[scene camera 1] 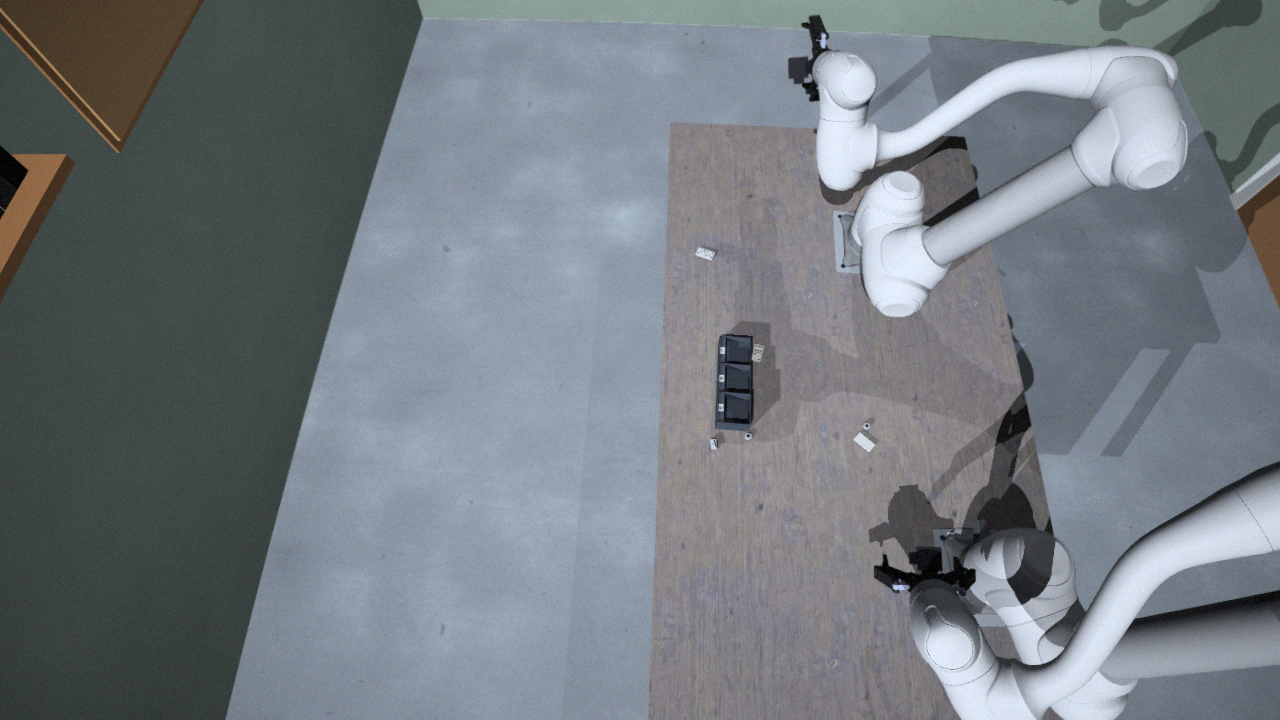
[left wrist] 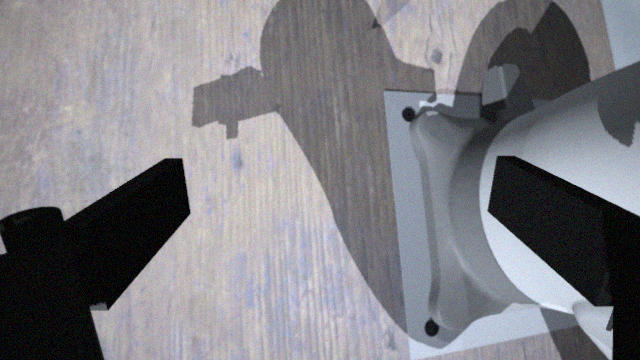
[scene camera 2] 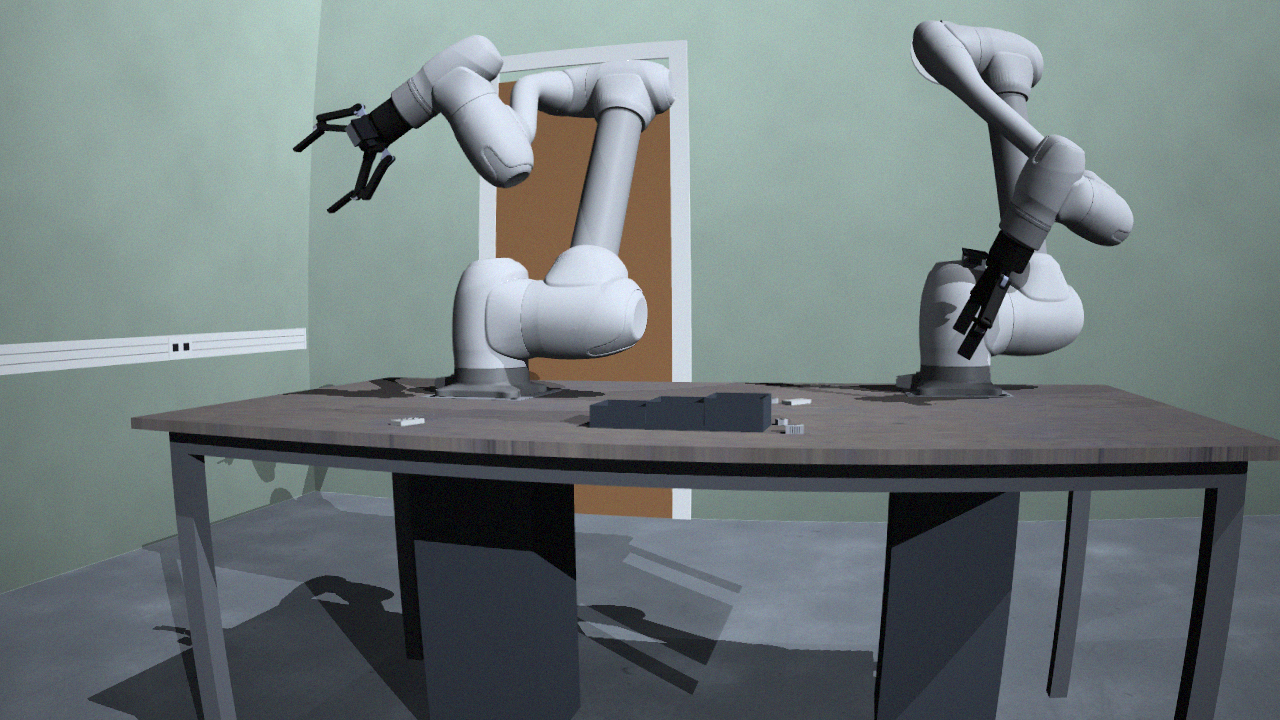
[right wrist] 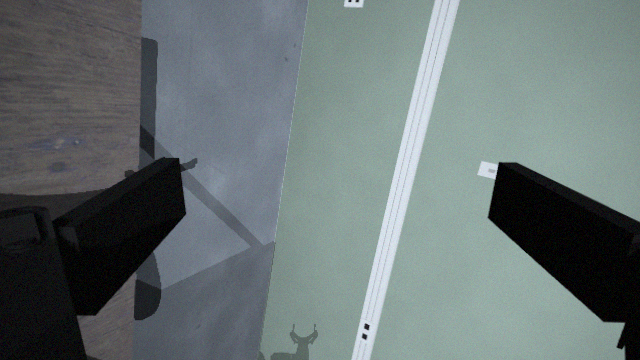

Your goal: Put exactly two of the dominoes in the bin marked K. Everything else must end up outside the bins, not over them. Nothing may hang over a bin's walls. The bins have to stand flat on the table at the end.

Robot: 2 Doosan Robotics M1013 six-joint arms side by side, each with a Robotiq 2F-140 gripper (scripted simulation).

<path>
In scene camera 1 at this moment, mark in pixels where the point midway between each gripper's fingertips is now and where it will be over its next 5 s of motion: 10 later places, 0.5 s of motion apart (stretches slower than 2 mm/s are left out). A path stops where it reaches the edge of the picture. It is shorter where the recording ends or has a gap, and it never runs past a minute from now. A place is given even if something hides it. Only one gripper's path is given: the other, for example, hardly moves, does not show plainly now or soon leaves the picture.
My left gripper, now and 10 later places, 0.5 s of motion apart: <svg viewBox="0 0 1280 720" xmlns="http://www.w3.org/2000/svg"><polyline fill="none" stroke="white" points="919,561 927,557 929,552 901,543 874,524 852,500 835,471 825,442 820,412 815,400 781,385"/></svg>
</path>
